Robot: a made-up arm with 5 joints.
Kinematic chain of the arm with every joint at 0, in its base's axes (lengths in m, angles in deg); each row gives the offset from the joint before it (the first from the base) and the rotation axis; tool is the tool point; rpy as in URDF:
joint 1: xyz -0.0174 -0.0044 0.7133 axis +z
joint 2: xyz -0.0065 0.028 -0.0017 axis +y
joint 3: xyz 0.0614 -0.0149 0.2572 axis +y
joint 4: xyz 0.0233 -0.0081 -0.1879 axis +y
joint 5: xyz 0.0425 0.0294 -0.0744 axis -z
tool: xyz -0.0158 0.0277 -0.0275 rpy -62 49.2 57.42
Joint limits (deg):
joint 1: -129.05..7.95
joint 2: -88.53..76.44
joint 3: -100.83..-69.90
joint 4: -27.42..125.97
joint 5: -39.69..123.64
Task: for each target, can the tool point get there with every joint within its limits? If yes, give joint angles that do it. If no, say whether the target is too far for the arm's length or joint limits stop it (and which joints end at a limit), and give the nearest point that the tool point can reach.
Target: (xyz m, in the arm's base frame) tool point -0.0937 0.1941 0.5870
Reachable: no: joint limits stop it (at a limit: joint 1, joint 2, joint 3) | nearest point 0.1165 0.0756 0.5471 | short by 0.245 m
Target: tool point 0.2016 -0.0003 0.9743
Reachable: yes | joints -16.47 -17.61 -92.26 93.34 22.39
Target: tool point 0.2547 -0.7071 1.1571
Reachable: no: too far | nearest point 0.1437 -0.4205 0.9769 | short by 0.356 m
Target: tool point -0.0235 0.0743 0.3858
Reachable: no: joint limits stop it (at a limit: joint 1, joint 2, joint 3) | nearest point 0.1244 0.0609 0.4636 | short by 0.168 m
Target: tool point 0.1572 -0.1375 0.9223
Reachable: yes | joints -51.85 -15.30 -80.03 81.10 -19.80
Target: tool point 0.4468 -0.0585 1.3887
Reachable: no: too far | nearest point 0.2750 -0.0385 1.1415 | short by 0.302 m
